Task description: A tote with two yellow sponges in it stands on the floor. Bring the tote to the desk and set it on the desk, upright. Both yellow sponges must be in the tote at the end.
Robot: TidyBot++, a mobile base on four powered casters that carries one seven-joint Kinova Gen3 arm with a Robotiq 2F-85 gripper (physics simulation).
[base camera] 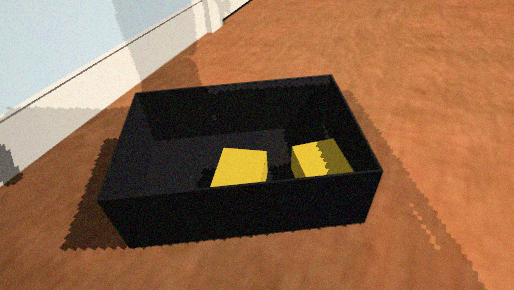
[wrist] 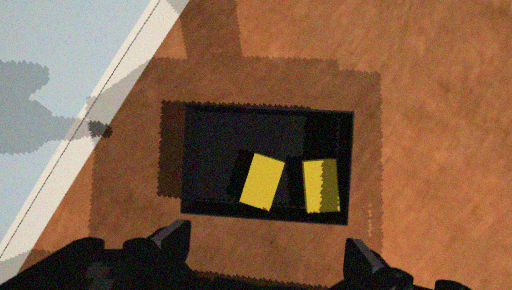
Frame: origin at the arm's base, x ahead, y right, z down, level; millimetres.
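Seen in the pictures: gripper, fingertip midpoint: (wrist: 265, 246).
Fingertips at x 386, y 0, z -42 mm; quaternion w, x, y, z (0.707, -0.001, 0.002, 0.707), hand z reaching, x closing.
Observation:
Offsets run from my fingertips to a thing's top centre. Level surfaces: height alone.
A black open-topped tote @(dx +20, dy -17, dz +338 mm) (base camera: 240, 215) (wrist: 345, 170) stands upright on the wooden floor. Two yellow sponges lie in it: one sponge @(dx -22, dy -22, dz +390 mm) (base camera: 241, 166) (wrist: 262, 182) lies near the middle of the near wall, tilted a little in the wrist view, and the other sponge @(dx -18, dy +94, dz +390 mm) (base camera: 315, 159) (wrist: 321, 185) lies toward the right end wall, partly in shadow. My gripper (wrist: 265, 246) is wide open and empty. It hangs above the floor, with its fingertips below the tote's near wall in the wrist view, apart from the tote. The desk does not show in either view.
A pale wall with a white baseboard (base camera: 115, 72) (wrist: 125, 65) runs diagonally along the left, near the tote's left end. The brown wooden floor @(dz +438 mm) (base camera: 440, 110) (wrist: 440, 150) extends to the right. Shadows fall around the tote and on the wall.

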